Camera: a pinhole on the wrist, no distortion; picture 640 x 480 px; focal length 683.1 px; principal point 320.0 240.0 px. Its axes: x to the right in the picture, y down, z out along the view. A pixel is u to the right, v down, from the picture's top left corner.
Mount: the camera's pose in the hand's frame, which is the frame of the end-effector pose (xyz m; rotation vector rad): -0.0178 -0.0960 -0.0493 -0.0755 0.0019 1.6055
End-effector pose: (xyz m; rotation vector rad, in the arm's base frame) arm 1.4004 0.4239 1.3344 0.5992 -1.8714 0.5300
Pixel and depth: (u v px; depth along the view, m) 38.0 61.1 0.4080
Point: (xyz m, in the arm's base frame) 1.2626 -0.0012 1.2950
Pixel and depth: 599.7 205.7 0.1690
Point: 1.3356 0.3418 1.2769
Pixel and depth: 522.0 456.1 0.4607
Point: 1.1438 0.2562 1.0137
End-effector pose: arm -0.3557 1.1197 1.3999 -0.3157 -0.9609 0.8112
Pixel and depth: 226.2 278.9 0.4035
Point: -0.6041 0.9512 1.6384
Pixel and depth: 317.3 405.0 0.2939
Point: -0.5461 0.9620 1.5210
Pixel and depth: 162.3 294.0 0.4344
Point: -0.6139 0.9102 1.6748
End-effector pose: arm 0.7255 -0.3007 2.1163 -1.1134 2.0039 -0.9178
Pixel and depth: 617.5 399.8 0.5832
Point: 1.1425 -0.1937 1.7324
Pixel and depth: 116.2 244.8 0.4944
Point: 1.1973 -0.4674 2.0623
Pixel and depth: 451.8 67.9 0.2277
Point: 0.8739 -0.3858 2.0471
